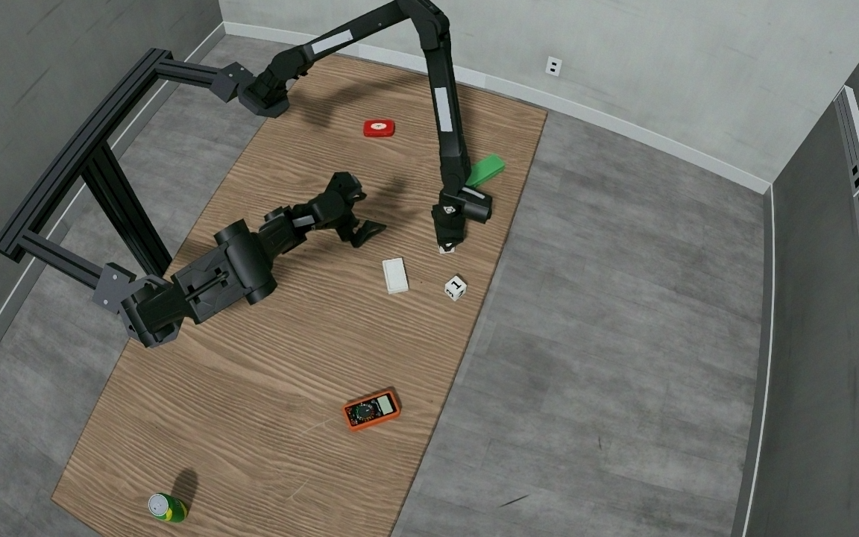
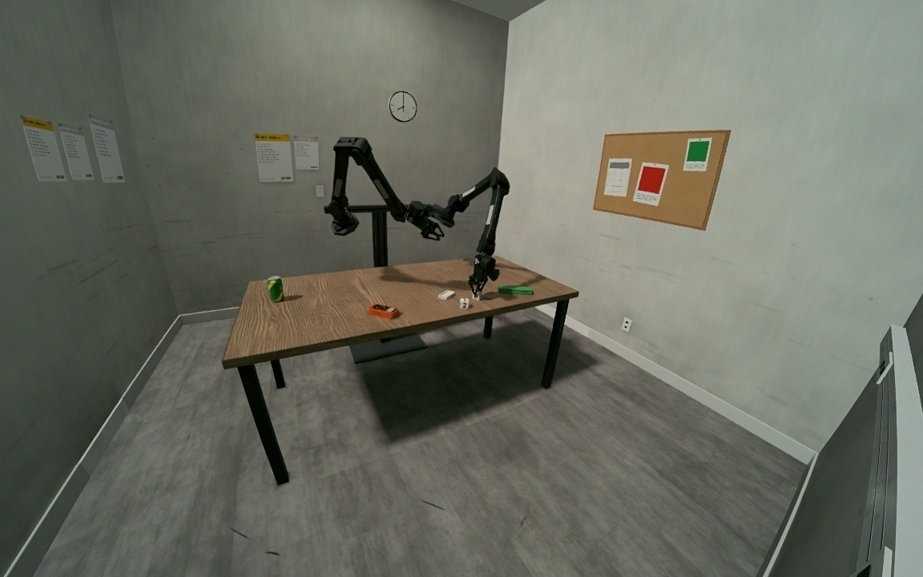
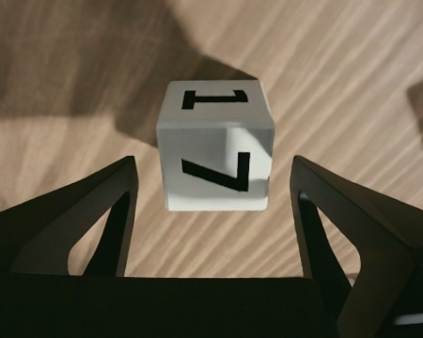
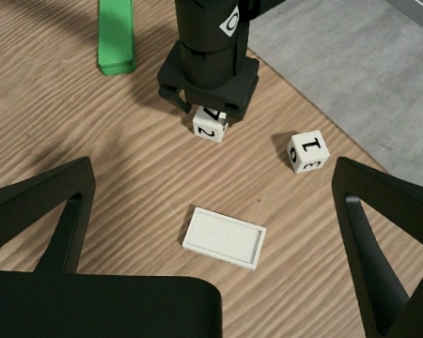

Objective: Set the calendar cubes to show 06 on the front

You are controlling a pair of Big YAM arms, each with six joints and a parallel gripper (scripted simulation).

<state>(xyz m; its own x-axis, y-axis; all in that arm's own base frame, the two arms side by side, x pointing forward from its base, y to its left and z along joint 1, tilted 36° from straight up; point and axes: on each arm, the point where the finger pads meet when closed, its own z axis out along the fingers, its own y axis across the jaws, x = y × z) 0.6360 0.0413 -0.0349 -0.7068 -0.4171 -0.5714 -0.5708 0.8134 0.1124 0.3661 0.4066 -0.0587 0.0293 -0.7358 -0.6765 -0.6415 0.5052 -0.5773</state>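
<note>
The white tray lies 13 cm to the right of my left hand, 11 cm behind it and 3 cm below it. The rest, counted from my left hand: orange multimeter 50 cm to the right, 6 cm behind, 3 cm below; then red case 36 cm to the left, 30 cm behind, 3 cm below.
</note>
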